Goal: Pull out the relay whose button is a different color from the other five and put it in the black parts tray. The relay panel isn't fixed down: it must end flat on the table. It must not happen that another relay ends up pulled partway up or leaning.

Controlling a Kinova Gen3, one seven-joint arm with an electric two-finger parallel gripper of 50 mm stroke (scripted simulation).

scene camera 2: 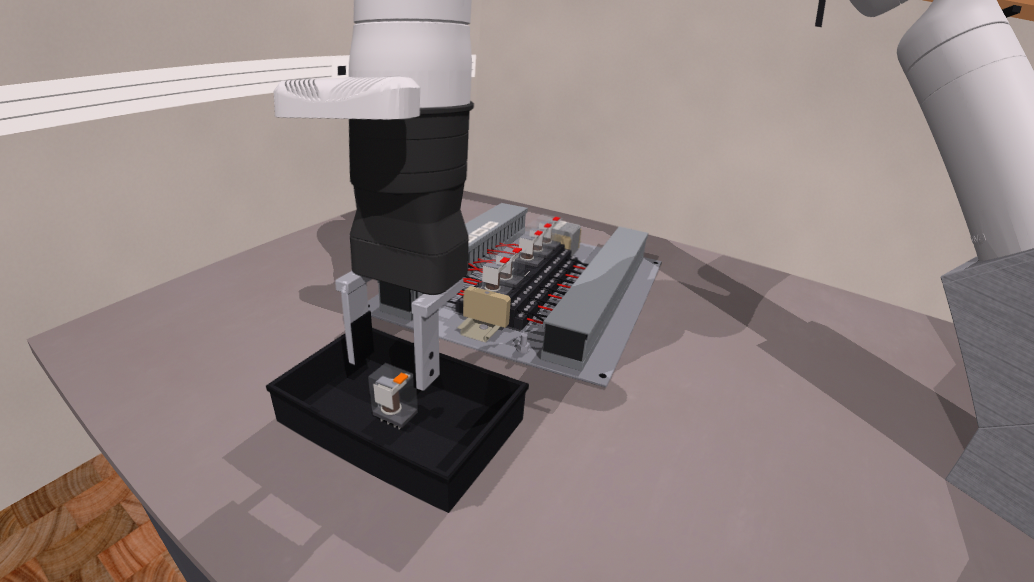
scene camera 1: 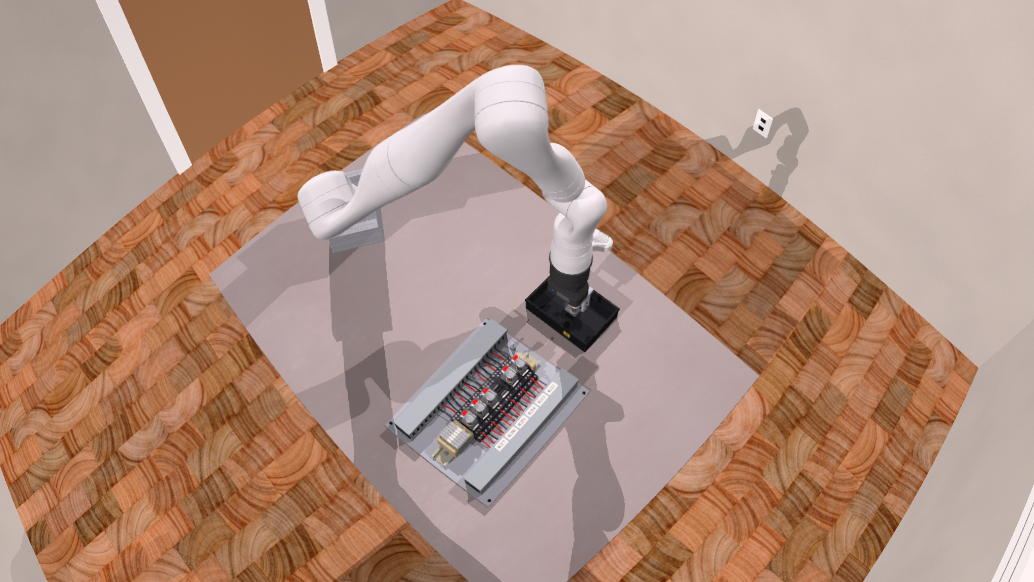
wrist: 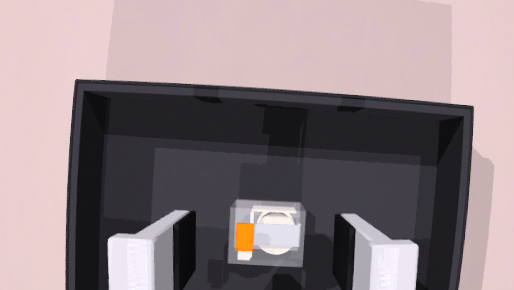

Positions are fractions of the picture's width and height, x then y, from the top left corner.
gripper: scene camera 2 0.38,0.63; scene camera 1 0.55,0.52; wrist 0.51,0.84
tray: scene camera 2 0.45,0.69; scene camera 1 0.58,0.54; wrist 0.27,0.52
